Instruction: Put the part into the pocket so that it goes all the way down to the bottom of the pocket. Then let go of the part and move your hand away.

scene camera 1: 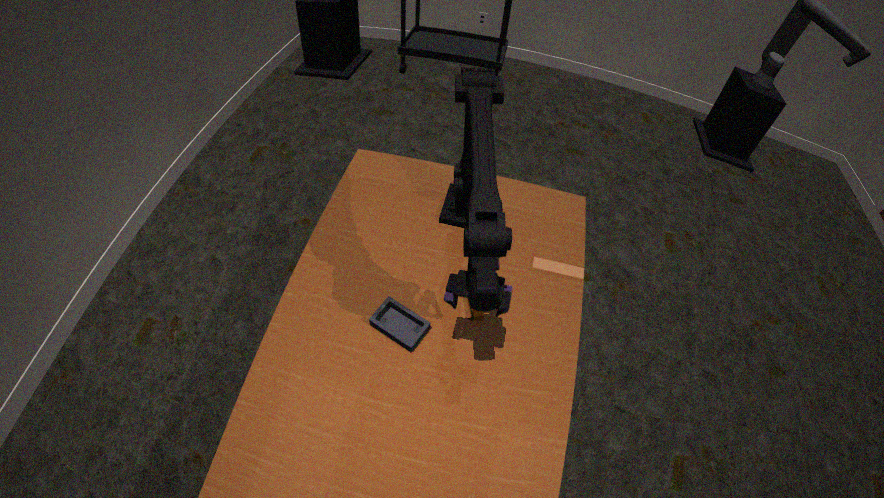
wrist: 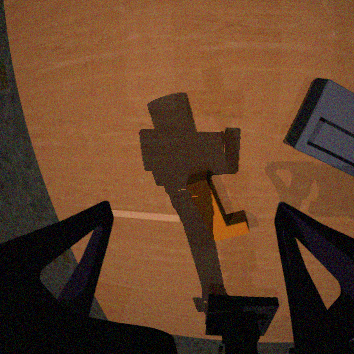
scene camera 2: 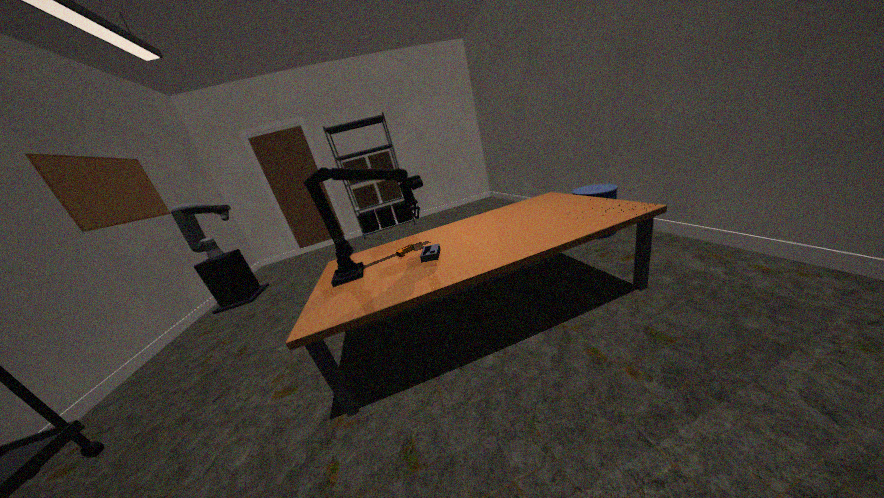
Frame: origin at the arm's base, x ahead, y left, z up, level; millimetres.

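Where they show: gripper, between the fingertips: (scene camera 1: 476, 310) (wrist: 191, 210) (scene camera 2: 416, 217); arm's base, origin of its link: (wrist: 238, 321) (scene camera 2: 348, 271).
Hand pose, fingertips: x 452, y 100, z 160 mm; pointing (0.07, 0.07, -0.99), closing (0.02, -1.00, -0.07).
Each offset is from my fingertips to the top centre of the thing. "pt": to the spot under its first point. Level surfaces: height alone.
The orange part {dz -158, dx -115, dy -22 mm} (scene camera 2: 405, 250) (wrist: 230, 232) lies on the table, partly in the arm's shadow. It has a step or notch at one side. In scene camera 1 a sliver of the part {pt dz -159, dx -73, dy +5 mm} (scene camera 1: 476, 314) shows below the gripper. The dark grey block with the rectangular pocket {dz -152, dx +7, dy -188 mm} (scene camera 1: 390, 334) (scene camera 2: 431, 257) (wrist: 327, 97) lies on the table beside the part, turned at an angle, and no orange shows inside it. It is cut off at the right of the wrist view. My gripper (scene camera 1: 479, 303) (scene camera 2: 415, 212) (wrist: 191, 210) is wide open and empty, above the table over the part's area.
The arm's black base (scene camera 2: 347, 273) (wrist: 240, 315) stands on the wooden table {dz -188 mm} (scene camera 1: 346, 420) (scene camera 2: 513, 231). A pale strip (scene camera 1: 558, 267) (wrist: 145, 215) lies near the table's side edge. A second arm on a pedestal (scene camera 1: 745, 114) (scene camera 2: 227, 278) stands away from the table.
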